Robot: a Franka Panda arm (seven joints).
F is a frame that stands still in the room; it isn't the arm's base.
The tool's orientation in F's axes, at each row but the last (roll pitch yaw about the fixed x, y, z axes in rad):
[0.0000 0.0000 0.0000]
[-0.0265 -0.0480 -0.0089]
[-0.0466 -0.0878 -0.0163]
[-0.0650 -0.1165 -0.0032]
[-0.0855 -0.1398 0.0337]
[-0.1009 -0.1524 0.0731]
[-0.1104 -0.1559 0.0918]
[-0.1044 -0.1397 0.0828]
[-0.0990 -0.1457 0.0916]
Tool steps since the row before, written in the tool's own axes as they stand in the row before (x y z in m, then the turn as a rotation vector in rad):
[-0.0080 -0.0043 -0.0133 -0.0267 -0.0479 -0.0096]
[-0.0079 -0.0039 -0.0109 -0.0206 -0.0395 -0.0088]
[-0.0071 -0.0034 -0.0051 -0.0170 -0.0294 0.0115]
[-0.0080 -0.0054 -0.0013 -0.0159 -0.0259 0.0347]
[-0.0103 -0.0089 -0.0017 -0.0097 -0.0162 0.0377]
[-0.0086 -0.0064 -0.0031 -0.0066 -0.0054 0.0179]
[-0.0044 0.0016 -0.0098 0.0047 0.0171 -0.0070]
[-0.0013 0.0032 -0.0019 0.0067 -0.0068 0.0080]
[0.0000 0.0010 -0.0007 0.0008 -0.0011 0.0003]
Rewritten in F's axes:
[-0.0080 -0.0043 -0.0133 -0.0267 -0.0479 -0.0096]
[-0.0074 -0.0041 -0.0112 -0.0206 -0.0395 -0.0087]
[-0.0067 -0.0035 -0.0055 -0.0185 -0.0285 0.0113]
[-0.0079 -0.0054 -0.0019 -0.0201 -0.0235 0.0342]
[-0.0098 -0.0093 -0.0024 -0.0146 -0.0134 0.0372]
[-0.0076 -0.0073 -0.0037 -0.0090 -0.0042 0.0171]
[-0.0028 0.0003 -0.0105 0.0045 0.0167 -0.0080]
[-0.0012 0.0029 -0.0024 0.0059 -0.0055 0.0095]
[0.0000 0.0009 -0.0008 0.0008 -0.0010 0.0005]

